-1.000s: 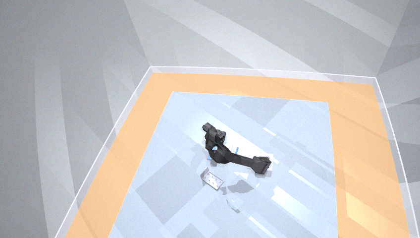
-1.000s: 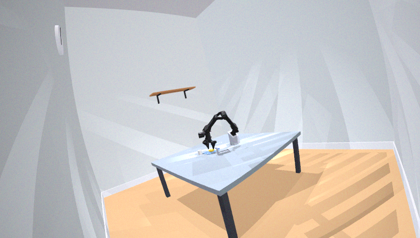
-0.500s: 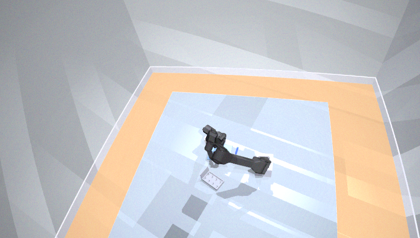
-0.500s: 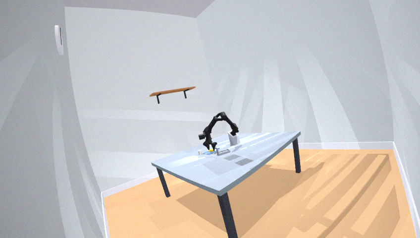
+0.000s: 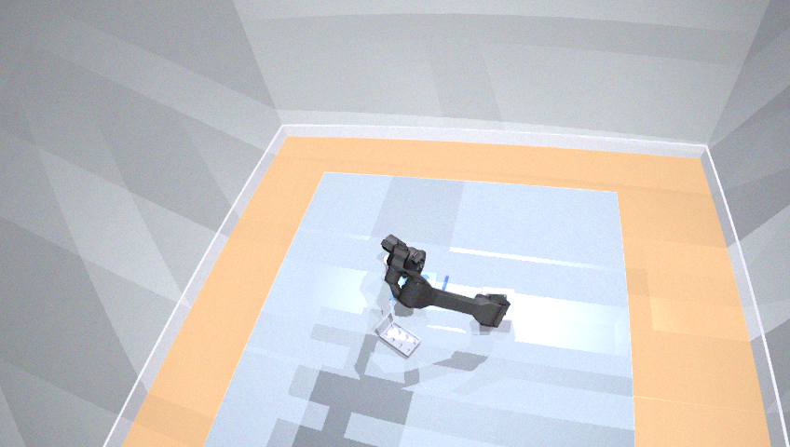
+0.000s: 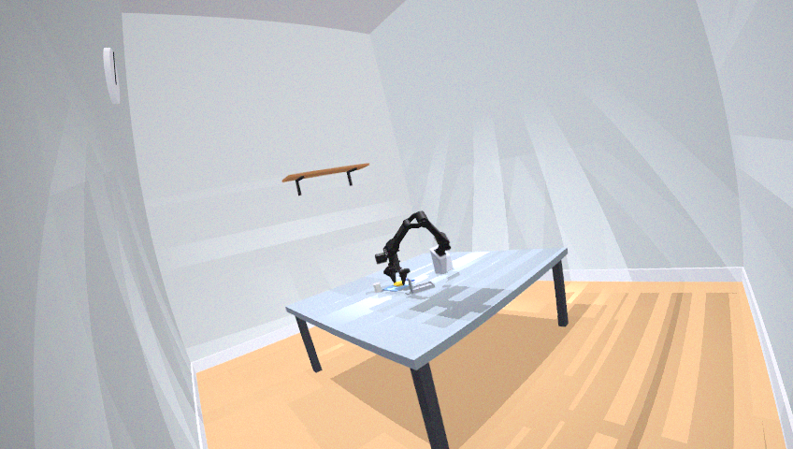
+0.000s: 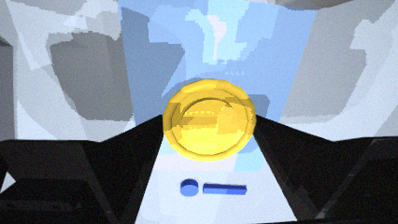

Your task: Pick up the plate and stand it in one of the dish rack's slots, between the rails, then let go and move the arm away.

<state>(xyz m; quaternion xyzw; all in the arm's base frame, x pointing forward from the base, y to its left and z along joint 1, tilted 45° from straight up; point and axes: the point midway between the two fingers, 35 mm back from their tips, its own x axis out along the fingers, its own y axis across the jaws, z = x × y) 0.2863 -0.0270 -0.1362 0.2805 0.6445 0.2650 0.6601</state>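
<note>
Now: gripper tip 1 cm short of the light blue mat and 1 cm above it. The rest, counted from my gripper tip: blue spoon 10 cm behind; then yellow plate 1 cm above; then white cup 11 cm ahead, 8 cm to the right, 2 cm above.
</note>
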